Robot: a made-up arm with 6 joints.
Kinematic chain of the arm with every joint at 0, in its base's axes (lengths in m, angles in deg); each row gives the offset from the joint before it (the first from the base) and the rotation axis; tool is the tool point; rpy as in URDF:
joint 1: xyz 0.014 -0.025 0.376 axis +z
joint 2: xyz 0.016 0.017 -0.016 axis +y
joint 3: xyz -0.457 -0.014 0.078 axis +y
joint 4: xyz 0.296 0 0.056 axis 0.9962 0 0.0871
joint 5: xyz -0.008 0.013 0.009 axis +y
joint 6: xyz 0.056 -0.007 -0.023 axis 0.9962 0 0.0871
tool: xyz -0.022 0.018 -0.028 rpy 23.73 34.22 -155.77
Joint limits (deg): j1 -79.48..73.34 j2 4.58..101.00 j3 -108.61..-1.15 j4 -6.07..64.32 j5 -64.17..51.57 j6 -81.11..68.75
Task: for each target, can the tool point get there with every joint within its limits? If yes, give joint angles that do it. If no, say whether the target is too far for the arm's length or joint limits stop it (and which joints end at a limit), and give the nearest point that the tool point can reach.
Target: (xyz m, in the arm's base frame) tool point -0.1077 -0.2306 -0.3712
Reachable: no: joint limits stop it (at a limit: joint 1, joint 2, joint 3, joint 4, joint 5) | nearest point 0.0446 -0.2111 0.4328 | short by 0.819 m
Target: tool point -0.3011 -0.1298 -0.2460
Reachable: no: joint limits stop it (at a limit: joint 2, joint 3, joint 4) | nearest point -0.1360 -0.0749 0.4570 | short by 0.724 m
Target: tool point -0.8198 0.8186 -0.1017
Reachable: no: too far | nearest point -0.3877 0.3814 0.7251 | short by 1.030 m
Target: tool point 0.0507 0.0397 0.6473
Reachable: yes | joints 27.32 43.75 -19.78 2.38 -24.57 47.73
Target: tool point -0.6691 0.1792 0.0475
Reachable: no: joint limits stop it (at a limit: joint 2, joint 3, joint 4, joint 5) | nearest point -0.1475 0.0233 0.4606 | short by 0.683 m
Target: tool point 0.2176 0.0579 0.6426
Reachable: yes | joints 12.70 78.16 -35.87 49.23 36.79 -64.75
